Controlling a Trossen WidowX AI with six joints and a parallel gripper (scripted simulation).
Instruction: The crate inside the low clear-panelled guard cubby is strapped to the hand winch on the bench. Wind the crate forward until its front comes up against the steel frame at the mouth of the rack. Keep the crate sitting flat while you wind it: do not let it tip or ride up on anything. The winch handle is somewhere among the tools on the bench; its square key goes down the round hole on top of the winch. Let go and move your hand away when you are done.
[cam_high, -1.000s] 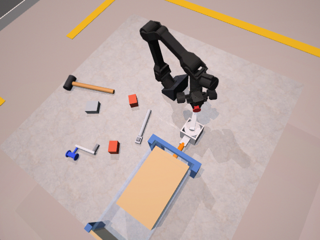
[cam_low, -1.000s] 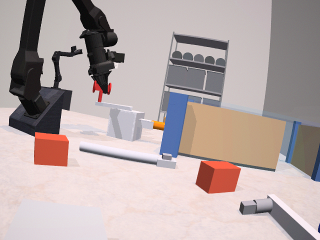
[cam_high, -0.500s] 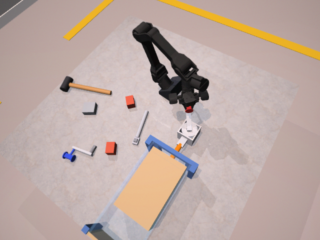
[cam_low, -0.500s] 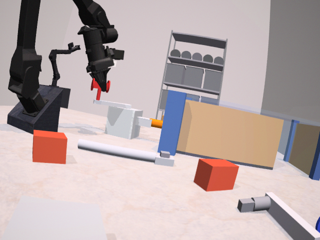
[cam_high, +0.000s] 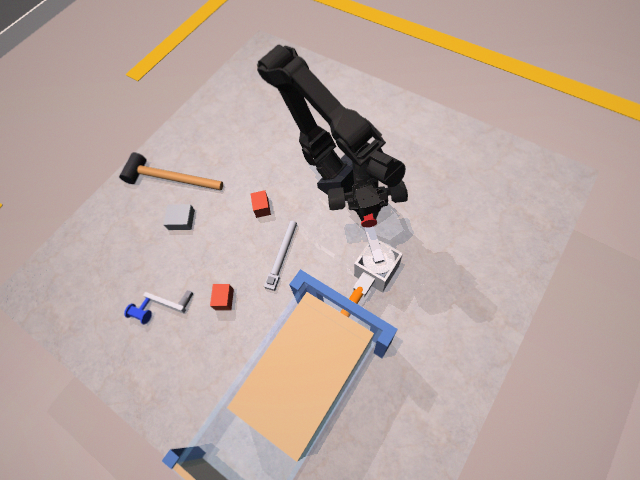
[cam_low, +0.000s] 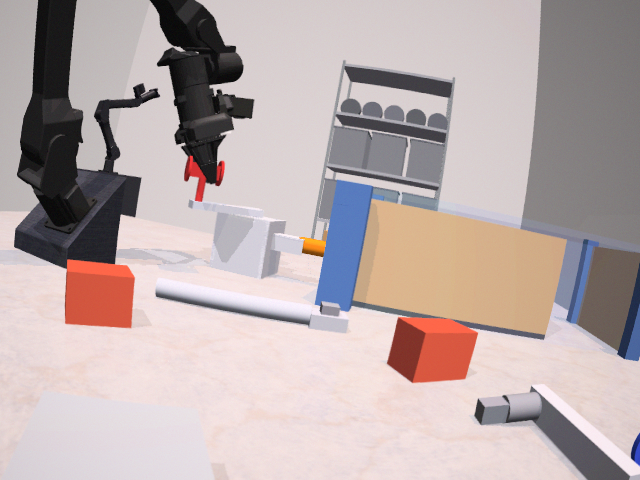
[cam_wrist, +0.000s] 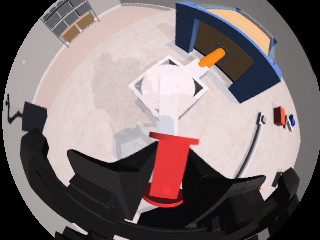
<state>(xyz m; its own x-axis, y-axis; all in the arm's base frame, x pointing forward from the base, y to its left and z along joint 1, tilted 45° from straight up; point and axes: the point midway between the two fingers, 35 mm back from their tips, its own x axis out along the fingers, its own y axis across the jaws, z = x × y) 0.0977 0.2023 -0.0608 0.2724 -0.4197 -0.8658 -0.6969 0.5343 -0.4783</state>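
Right now the crank handle is 10 mm ahead of my gripper tip, 20 mm to the left of it and 30 mm below it. Round my gripper tip: frame 210 mm ahead, 90 mm to the left, 30 mm below; then red knob 10 mm behind, 10 mm to the right; then grey winch 30 mm ahead, 60 mm to the left, 100 mm below.
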